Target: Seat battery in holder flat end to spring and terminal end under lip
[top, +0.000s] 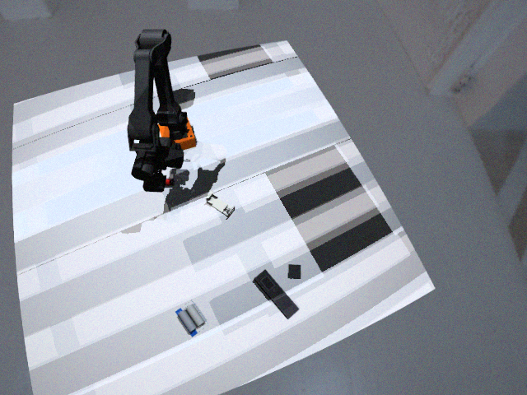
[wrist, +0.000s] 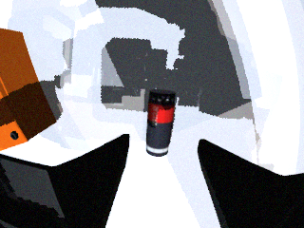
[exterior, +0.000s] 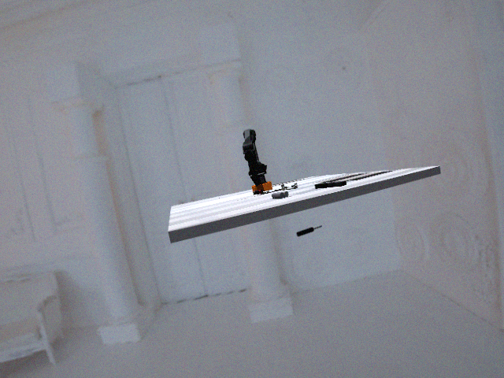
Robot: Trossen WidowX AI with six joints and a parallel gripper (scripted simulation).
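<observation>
Now: gripper tip 4 cm above the battery. From my gripper tip the other things lie so: dark square 37 cm ahead, 37 cm to the left, 5 cm below; then black remote-like bar 43 cm ahead, 30 cm to the left, 4 cm below; then dark tool 43 cm ahead, 17 cm to the left, 24 cm below.
</observation>
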